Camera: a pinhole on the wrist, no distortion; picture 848 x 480 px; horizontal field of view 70.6 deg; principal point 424.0 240.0 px. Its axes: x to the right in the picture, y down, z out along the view. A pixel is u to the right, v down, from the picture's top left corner.
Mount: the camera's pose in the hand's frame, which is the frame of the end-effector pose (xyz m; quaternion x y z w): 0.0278 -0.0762 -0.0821 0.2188 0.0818 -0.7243 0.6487
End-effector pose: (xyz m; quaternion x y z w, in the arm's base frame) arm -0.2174 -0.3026 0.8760 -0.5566 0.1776 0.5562 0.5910
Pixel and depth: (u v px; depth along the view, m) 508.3 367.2 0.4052
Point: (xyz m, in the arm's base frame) -0.0609 0.0103 1.0821
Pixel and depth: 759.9 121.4 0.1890
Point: -0.0419 -0.2400 1.0446
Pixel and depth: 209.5 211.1 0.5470
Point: -0.3489 0.0923 1.1663
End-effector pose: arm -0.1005 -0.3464 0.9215 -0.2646 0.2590 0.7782 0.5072
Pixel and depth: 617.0 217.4 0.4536
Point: 0.2533 -0.0983 1.1191
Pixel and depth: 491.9 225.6 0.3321
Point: 0.1132 -0.1633 1.0668
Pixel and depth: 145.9 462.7 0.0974
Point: -0.0467 -0.2687 0.9017
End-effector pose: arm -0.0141 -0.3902 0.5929 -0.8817 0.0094 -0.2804 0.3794
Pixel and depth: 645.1 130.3 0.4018
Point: -0.1005 0.0320 0.6578
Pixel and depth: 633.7 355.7 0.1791
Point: -0.0101 -0.2077 0.7127
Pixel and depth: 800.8 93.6 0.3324
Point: -0.1473 -0.0092 0.7262
